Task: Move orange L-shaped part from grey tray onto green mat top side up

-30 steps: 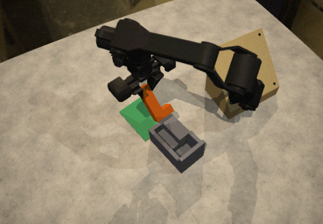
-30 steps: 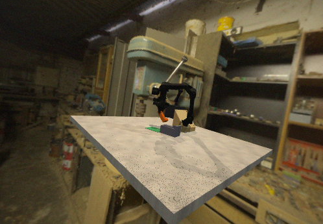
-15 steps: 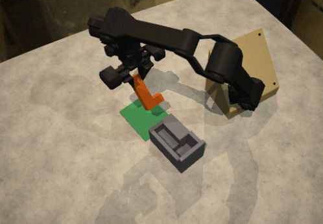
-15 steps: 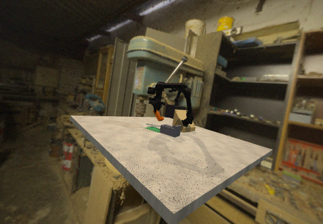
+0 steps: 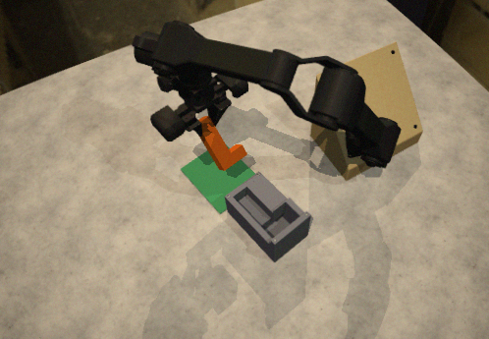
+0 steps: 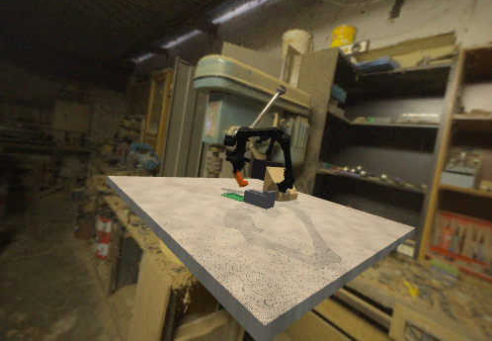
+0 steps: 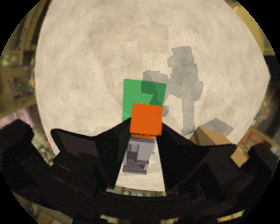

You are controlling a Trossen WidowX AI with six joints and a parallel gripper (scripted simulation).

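My gripper tip is 15 cm above the green mat, 2 cm to the right of it and 1 cm past it. Also, from my gripper tip: orange L-shaped part: 3 cm below, 3 cm behind, 2 cm to the left.
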